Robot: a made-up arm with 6 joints.
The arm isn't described. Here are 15 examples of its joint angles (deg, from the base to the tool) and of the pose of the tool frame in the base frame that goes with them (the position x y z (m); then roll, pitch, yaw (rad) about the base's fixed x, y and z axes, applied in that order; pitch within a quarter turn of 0, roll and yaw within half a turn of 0).
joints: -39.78 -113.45 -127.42 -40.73 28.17 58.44
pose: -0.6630 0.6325 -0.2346 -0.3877 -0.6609 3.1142
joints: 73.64 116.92 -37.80 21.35 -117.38 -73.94
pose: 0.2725 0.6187 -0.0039 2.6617 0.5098 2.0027
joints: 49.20 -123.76 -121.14 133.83 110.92 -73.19
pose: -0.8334 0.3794 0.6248 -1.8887 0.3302 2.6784
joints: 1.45 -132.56 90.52 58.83 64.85 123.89
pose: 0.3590 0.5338 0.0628 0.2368 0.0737 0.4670
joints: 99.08 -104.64 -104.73 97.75 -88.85 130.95
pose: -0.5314 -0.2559 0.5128 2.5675 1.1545 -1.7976
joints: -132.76 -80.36 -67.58 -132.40 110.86 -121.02
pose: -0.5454 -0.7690 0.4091 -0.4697 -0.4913 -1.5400
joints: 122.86 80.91 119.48 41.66 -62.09 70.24
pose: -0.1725 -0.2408 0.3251 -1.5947 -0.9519 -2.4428
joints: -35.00 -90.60 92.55 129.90 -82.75 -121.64
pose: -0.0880 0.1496 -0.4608 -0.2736 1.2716 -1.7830
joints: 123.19 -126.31 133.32 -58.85 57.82 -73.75
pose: 0.0607 -0.5910 0.7926 0.5061 -0.9046 0.8856
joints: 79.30 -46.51 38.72 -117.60 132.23 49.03
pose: -0.1538 0.3227 0.4536 0.8179 0.9590 -3.1018
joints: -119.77 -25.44 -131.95 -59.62 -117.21 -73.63
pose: -0.3858 0.1440 0.5938 -0.1646 -0.6511 0.7177
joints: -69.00 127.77 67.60 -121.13 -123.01 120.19
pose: -0.0860 0.3370 0.0323 1.3313 -0.5511 1.1827
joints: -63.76 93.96 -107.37 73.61 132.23 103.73
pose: 0.3702 0.0101 0.1736 -2.3479 -0.6954 -2.4206
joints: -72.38 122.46 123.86 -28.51 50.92 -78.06
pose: 0.2430 -0.0176 0.1218 -0.8262 0.1962 -1.3977
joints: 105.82 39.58 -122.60 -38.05 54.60 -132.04
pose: -0.2261 0.2328 -0.2644 2.2344 0.2107 2.8892
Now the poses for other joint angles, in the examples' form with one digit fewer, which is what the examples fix.
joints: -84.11 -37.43 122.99 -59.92 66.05 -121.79
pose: -0.671 0.412 -0.350 1.171 0.328 -3.036
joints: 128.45 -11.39 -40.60 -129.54 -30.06 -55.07
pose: -0.107 -0.042 0.352 -1.092 0.731 -1.653
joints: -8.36 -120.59 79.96 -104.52 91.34 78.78
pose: 0.000 0.216 0.137 3.033 0.319 -2.179
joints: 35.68 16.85 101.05 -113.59 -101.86 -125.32
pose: 0.180 0.130 0.699 0.908 -0.440 0.205
